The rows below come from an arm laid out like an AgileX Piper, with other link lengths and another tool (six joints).
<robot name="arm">
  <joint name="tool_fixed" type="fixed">
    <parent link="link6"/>
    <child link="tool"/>
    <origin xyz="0.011 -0.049 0.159" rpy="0.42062 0 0.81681"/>
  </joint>
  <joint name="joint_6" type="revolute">
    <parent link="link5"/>
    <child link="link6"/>
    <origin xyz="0 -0.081 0" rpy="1.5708 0 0"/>
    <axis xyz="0 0 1"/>
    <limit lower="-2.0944" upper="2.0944"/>
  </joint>
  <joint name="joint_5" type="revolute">
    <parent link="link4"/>
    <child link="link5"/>
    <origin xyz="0 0 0" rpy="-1.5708 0 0"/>
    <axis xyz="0 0 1"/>
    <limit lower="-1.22" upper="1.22"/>
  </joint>
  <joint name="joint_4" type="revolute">
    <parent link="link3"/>
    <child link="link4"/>
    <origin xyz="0.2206 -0.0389 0" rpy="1.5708 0 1.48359"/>
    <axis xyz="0 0 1"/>
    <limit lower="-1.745" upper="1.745"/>
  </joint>
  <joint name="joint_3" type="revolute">
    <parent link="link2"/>
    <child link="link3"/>
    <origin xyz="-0.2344 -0.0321 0" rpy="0 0 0"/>
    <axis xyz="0 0 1"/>
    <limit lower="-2.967" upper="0"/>
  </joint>
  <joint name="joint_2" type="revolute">
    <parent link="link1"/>
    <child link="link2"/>
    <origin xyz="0 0 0" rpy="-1.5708 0 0"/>
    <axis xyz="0 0 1"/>
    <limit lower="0" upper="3.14"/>
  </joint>
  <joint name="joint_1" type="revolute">
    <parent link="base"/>
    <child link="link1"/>
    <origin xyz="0 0 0.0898" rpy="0 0 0"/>
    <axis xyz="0 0 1"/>
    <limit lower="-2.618" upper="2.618"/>
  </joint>
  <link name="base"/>
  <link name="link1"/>
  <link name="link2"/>
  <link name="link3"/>
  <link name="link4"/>
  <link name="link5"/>
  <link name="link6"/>
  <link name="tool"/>
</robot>
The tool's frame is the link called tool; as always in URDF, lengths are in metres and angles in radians.
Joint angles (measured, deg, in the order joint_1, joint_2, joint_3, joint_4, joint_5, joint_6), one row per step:
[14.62 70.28 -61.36 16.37 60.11 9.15]
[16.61 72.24 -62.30 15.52 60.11 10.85]
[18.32 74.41 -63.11 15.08 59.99 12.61]
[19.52 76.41 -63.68 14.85 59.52 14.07]
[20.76 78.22 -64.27 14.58 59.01 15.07]
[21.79 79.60 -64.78 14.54 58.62 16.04]
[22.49 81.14 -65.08 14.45 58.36 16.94]
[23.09 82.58 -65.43 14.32 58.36 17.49]
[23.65 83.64 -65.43 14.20 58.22 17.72]
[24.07 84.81 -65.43 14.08 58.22 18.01]
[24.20 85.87 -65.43 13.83 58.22 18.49]
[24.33 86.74 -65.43 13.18 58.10 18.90]
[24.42 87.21 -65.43 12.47 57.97 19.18]
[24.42 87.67 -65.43 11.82 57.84 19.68]
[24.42 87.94 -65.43 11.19 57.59 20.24]
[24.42 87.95 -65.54 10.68 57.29 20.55]
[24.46 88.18 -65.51 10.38 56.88 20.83]
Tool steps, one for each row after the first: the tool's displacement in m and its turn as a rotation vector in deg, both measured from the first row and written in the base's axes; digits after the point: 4 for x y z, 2 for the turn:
[0.0003 0.0070 -0.0046 -0.49 1.34 0.58]
[0.0002 0.0143 -0.0108 -0.70 3.00 0.75]
[0.0011 0.0201 -0.0170 -0.79 4.34 0.57]
[0.0023 0.0260 -0.0222 -1.03 5.26 0.82]
[0.0028 0.0317 -0.0260 -0.99 6.03 0.89]
[0.0025 0.0353 -0.0319 -1.21 7.21 0.73]
[0.0019 0.0379 -0.0373 -1.62 8.35 0.84]
[0.0007 0.0399 -0.0424 -2.07 9.22 1.16]
[-0.0010 0.0411 -0.0481 -2.59 10.34 1.32]
[-0.0020 0.0405 -0.0534 -3.12 11.37 1.04]
[-0.0018 0.0387 -0.0576 -3.92 11.92 0.87]
[-0.0010 0.0367 -0.0599 -4.63 12.04 0.80]
[-0.0003 0.0345 -0.0622 -5.23 12.24 0.43]
[0.0010 0.0326 -0.0634 -5.66 12.17 -0.01]
[0.0032 0.0315 -0.0628 -5.88 11.69 -0.26]
[0.0046 0.0311 -0.0638 -6.02 11.52 -0.49]

